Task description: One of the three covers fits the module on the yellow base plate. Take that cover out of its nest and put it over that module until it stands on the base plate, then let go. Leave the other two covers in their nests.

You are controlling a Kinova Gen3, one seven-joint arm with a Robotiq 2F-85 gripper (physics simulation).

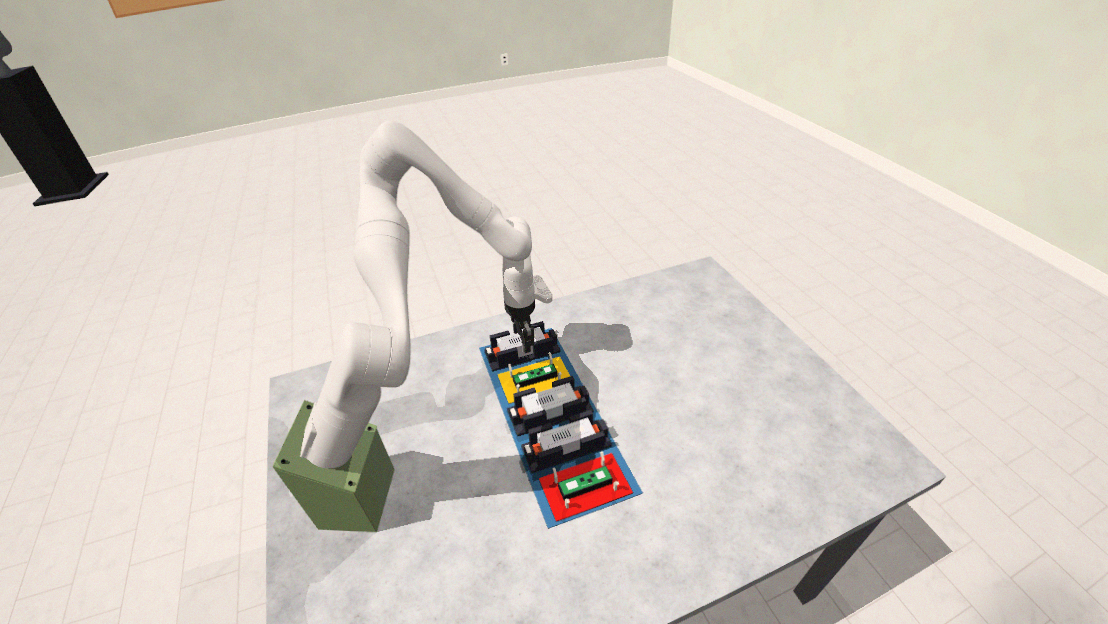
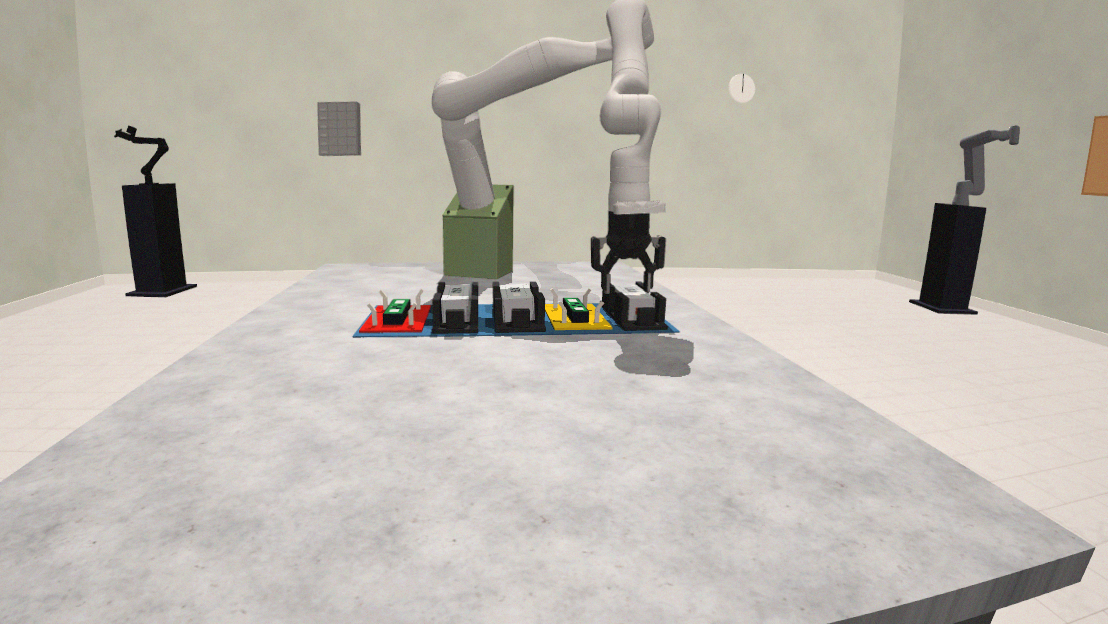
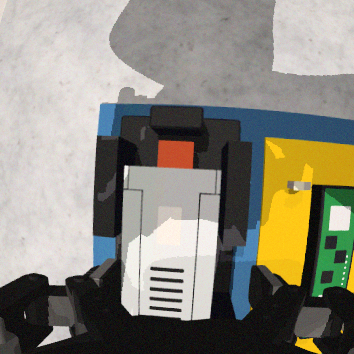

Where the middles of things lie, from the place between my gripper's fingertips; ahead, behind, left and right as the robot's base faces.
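There's a yellow base plate point(image 2: 554, 314), and my gripper is 10 mm short of it, 100 mm to the left of it and 40 mm above it. Going by their middles, that yellow base plate is the nearest to my gripper of the things named here. I can see the red base plate point(image 1: 606, 494) as well, and counting from my hand it's 60 mm ahead, 40 mm below and 420 mm to the right.
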